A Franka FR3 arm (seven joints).
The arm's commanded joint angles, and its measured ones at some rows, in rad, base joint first. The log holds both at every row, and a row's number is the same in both.
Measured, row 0:
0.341, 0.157, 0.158, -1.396, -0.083, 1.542, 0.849
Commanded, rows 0 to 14:
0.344, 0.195, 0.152, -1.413, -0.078, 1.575, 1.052
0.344, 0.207, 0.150, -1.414, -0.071, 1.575, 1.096
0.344, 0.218, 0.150, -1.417, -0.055, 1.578, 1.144
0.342, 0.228, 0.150, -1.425, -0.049, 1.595, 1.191
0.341, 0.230, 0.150, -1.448, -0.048, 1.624, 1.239
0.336, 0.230, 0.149, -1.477, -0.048, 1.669, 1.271
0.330, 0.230, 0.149, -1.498, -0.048, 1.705, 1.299
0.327, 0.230, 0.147, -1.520, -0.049, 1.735, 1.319
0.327, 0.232, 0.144, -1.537, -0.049, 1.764, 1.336
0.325, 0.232, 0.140, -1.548, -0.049, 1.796, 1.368
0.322, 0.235, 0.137, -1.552, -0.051, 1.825, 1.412
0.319, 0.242, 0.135, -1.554, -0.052, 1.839, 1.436
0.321, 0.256, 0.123, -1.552, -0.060, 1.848, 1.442
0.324, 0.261, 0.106, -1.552, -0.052, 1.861, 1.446
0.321, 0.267, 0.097, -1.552, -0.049, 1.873, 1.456
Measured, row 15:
0.333, 0.256, 0.115, -1.538, -0.065, 1.823, 1.414
